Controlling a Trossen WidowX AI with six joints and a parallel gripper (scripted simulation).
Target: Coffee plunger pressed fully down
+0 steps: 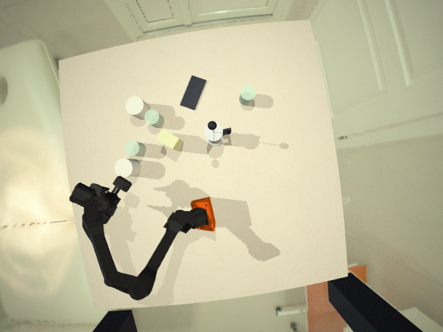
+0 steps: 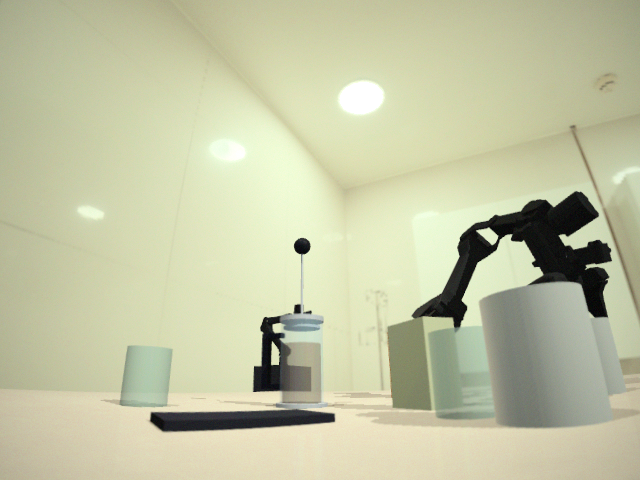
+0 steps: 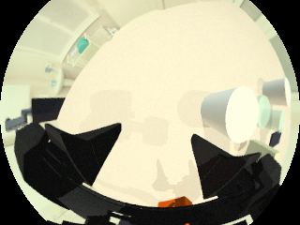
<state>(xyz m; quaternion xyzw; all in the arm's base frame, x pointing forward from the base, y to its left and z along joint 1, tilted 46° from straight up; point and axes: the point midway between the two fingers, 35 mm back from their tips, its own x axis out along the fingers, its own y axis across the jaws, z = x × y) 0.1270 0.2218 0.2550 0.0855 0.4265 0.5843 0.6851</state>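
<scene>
My gripper tip is 46 cm to the left of the coffee press, 19 cm short of it and 4 cm below it. The rest, counted from my gripper tip: pale yellow block: 26 cm to the right, 20 cm ahead, 4 cm below; dark flat slab: 41 cm ahead, 38 cm to the right, 9 cm below.
</scene>
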